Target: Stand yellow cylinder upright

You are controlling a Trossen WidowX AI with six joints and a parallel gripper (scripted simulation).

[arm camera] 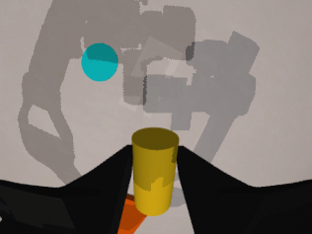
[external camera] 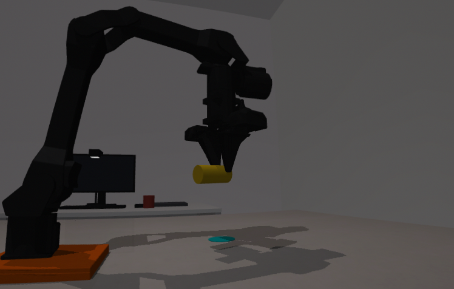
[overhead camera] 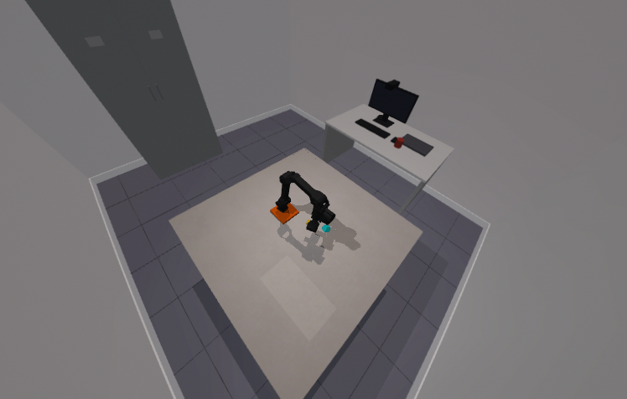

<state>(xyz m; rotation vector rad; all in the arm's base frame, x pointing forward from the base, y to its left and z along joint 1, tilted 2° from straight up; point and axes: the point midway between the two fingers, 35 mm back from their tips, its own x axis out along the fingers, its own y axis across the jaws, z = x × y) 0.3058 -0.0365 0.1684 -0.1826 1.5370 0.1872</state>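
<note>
Now: the yellow tall cylinder 20 mm behind my gripper tip and 10 mm to the right of it. Also, from my gripper tip: cyan circle 40 mm ahead, 100 mm to the left, 140 mm below.
</note>
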